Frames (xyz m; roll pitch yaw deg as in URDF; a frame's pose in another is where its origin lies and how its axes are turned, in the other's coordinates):
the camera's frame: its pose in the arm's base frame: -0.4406 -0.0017 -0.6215 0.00 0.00 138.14
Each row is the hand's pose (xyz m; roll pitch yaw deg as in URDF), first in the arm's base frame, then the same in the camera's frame.
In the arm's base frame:
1: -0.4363 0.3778 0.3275 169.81 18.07 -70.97
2: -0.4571 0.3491 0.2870 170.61 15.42 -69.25
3: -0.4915 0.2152 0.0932 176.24 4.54 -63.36
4: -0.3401 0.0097 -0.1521 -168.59 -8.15 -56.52
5: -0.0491 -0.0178 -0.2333 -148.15 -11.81 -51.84
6: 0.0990 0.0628 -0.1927 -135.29 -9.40 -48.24
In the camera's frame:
1: 0.2500 -0.2855 0.9490 169.81 18.07 150.89
2: 0.2464 -0.2503 0.9085 170.61 15.42 152.61
3: 0.1826 -0.1276 0.7147 176.24 4.54 158.50
4: -0.0672 -0.0756 0.4694 -168.59 -8.15 165.34
5: -0.3023 -0.2493 0.3882 -148.15 -11.81 170.02
6: -0.3588 -0.4081 0.4288 -135.29 -9.40 173.62

